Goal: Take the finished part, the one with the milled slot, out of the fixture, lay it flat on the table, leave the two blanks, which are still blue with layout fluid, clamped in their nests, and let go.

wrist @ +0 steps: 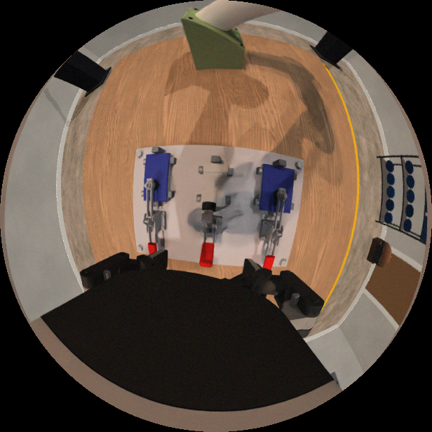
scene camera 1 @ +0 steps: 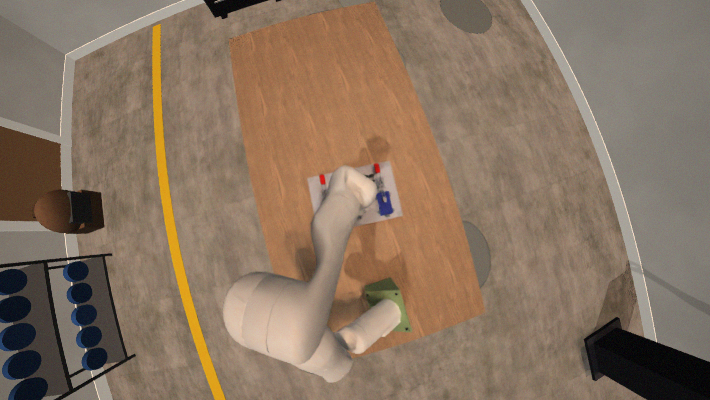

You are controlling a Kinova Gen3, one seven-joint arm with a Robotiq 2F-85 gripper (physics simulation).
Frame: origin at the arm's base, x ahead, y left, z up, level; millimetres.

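Seen in the pictures: arm's base, origin of its link: (scene camera 1: 389, 310).
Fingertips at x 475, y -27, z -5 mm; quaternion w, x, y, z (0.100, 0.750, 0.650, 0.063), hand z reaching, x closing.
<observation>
Offsets run from my fingertips to a thing's top centre. "spot": to the spot under its first point. Level surfaces: height alone.
A fixture plate @[spot: dx -133, dy -139, dz -121 mm] (scene camera 1: 395, 206) (wrist: 185, 240) lies on the table. One blue blank @[dx -107, dy -100, dz -105 mm] (scene camera 1: 385, 204) (wrist: 159, 172) sits in a nest at the plate's left in the wrist view, another blue blank (wrist: 276, 182) at its right; a clamp arm reaches over each. Between them, a pale part (wrist: 215, 185) lies in the middle nest, hard to tell from the plate; its slot is unclear. The middle clamp (wrist: 209, 216) has its black tip short of the nest's centre and appears raised. My gripper (wrist: 204, 263) is open and empty, its fingers apart on either side of the middle red handle (wrist: 207, 252).
The outer clamps have red handles @[dx +58, dy +101, dz -79 mm] (scene camera 1: 322, 179) (wrist: 269, 262), @[dx +31, dy -117, dz -84 mm] (scene camera 1: 377, 168) (wrist: 152, 248). Grey stops stand around the nests. The green arm base (scene camera 1: 387, 292) (wrist: 215, 50) stands on the table @[dz -136 mm] (scene camera 1: 320, 90) (wrist: 135, 110), beyond the plate at the top of the wrist view. The arm hides part of the fixture in the scene view.
</observation>
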